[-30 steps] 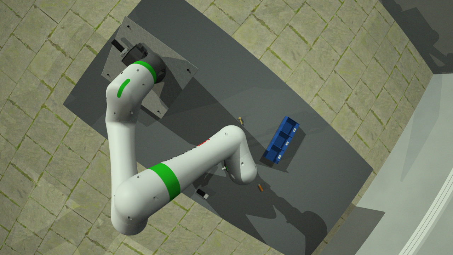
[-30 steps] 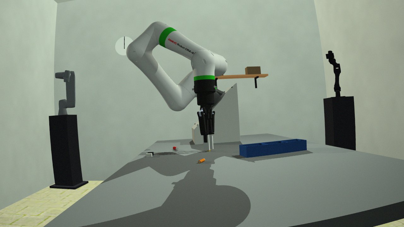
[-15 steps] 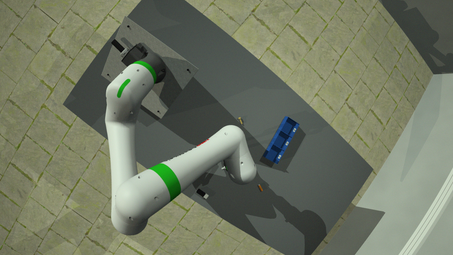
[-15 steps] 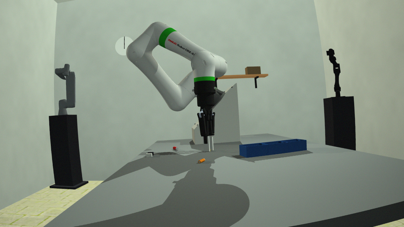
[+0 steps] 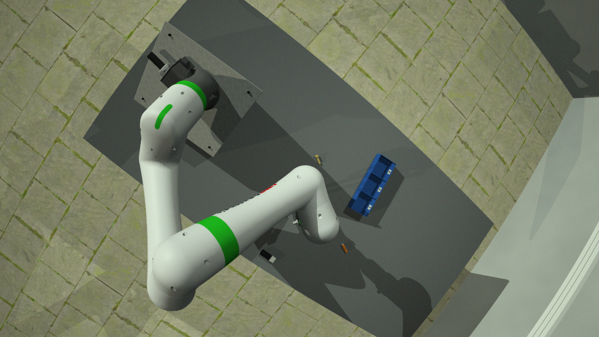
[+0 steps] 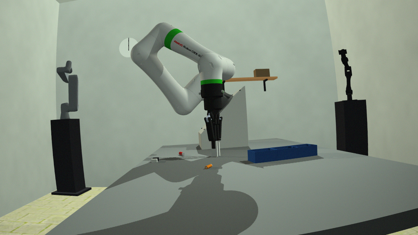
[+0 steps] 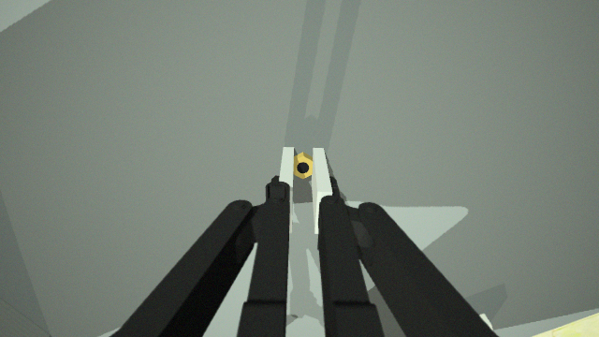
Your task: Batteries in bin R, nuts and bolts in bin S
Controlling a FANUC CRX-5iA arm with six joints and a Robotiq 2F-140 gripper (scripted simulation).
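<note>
My hand is 200 mm short of the blue three-compartment bin, 260 mm to the right of it and 20 mm above it. From my hand the other things lie so: red battery: 120 mm behind, 170 mm to the right, 30 mm below; then yellow bolt: 50 mm behind, 180 mm to the left, 30 mm below; then brass nut: 30 mm below.
</note>
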